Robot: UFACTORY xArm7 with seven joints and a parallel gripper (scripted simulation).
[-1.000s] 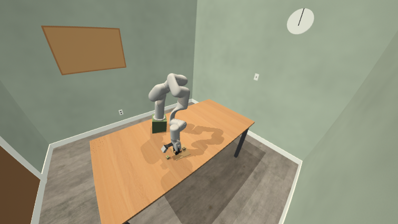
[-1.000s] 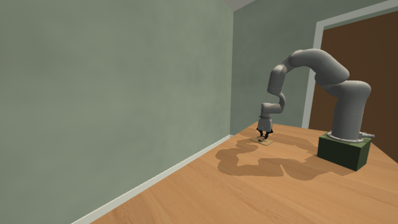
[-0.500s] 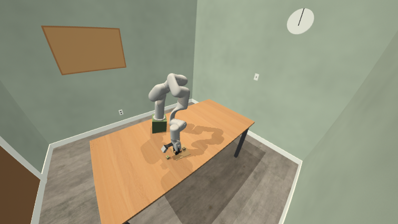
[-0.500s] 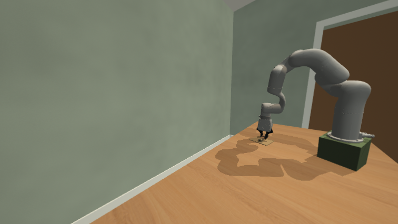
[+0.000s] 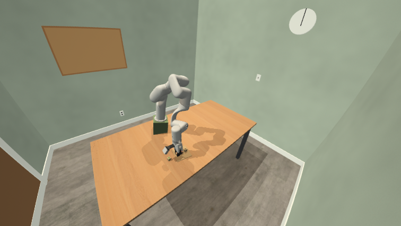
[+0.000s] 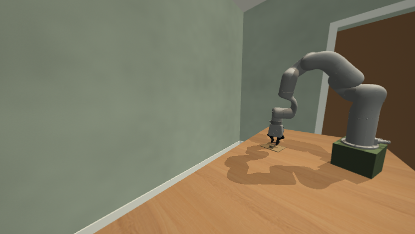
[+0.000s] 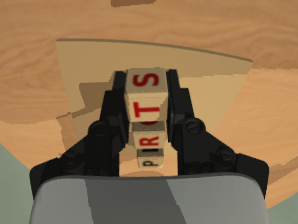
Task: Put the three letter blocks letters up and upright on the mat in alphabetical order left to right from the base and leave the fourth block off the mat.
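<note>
Right now my hand is 1 cm short of the tan mat, 4 cm to the right of it and 3 cm above it. Also, from my hand: green-topped block: 2 cm behind, 8 cm to the right, 2 cm below.
</note>
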